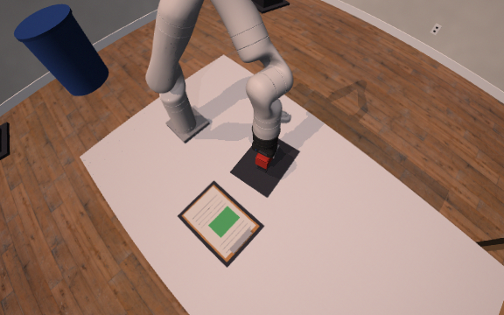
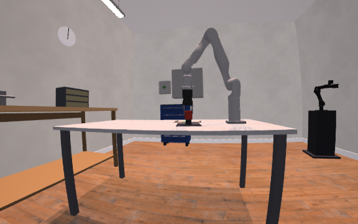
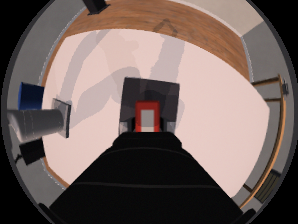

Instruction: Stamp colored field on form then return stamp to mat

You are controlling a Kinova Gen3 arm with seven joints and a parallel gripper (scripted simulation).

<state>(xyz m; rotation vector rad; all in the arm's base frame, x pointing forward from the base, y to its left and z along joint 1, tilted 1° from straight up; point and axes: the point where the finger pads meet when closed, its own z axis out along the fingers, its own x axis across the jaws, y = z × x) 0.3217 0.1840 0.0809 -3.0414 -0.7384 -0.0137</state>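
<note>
My hand is 4 cm above the red stamp. From my hand the other things lie so: dark mat 9 cm below; then form 11 cm ahead, 26 cm to the right, 9 cm below.
</note>
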